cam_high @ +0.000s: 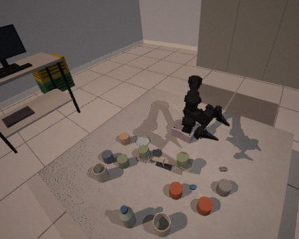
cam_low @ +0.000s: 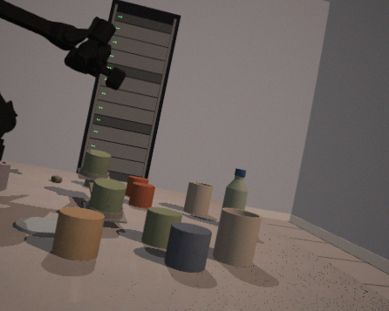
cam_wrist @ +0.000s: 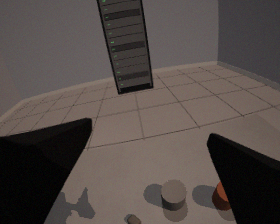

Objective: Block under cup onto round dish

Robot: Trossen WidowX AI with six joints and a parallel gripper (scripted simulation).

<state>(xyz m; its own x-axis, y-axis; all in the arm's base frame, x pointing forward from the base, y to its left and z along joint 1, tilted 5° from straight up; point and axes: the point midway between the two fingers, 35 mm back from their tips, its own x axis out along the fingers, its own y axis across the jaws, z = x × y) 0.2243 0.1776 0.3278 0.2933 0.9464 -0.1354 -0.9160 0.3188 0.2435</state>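
Right now my gripper tip is 4 cm short of the pale green block, 42 cm to the left of it and 33 cm above it. Also, from my gripper tip: small balance 4 cm ahead, 29 cm to the right, 33 cm below; grey cup 5 cm ahead, 8 cm to the left, 33 cm below; bottle 42 cm ahead, 31 cm to the right, 26 cm below.
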